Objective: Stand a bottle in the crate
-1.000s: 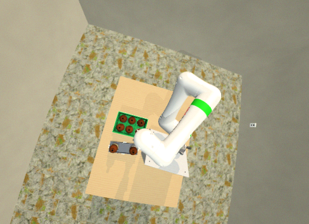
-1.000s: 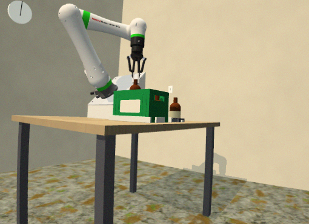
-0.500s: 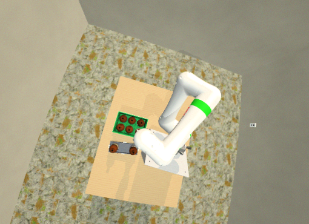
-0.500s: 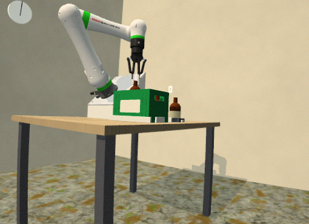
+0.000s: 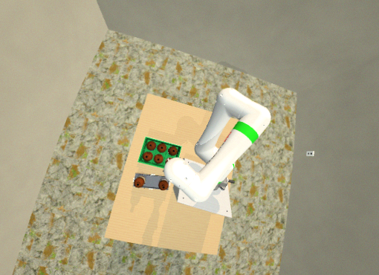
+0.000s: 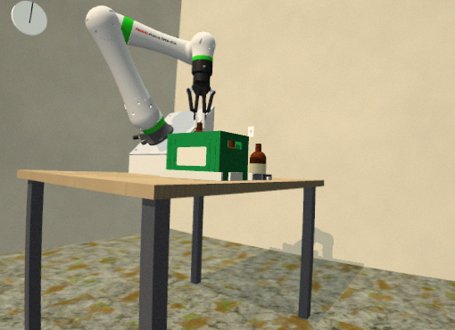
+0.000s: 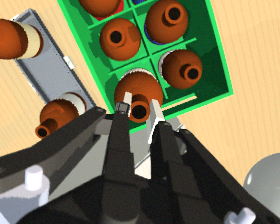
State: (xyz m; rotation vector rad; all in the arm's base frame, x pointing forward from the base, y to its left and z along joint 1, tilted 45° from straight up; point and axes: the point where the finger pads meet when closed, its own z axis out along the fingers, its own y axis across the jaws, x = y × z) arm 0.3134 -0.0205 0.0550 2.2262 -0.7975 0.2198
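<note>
My hand is 9 cm above the brown bottle. The rest, counted from my hand: grey tray: 9 cm ahead, 19 cm to the left, 23 cm below; then green crate: 9 cm ahead, 4 cm to the right, 16 cm below.
</note>
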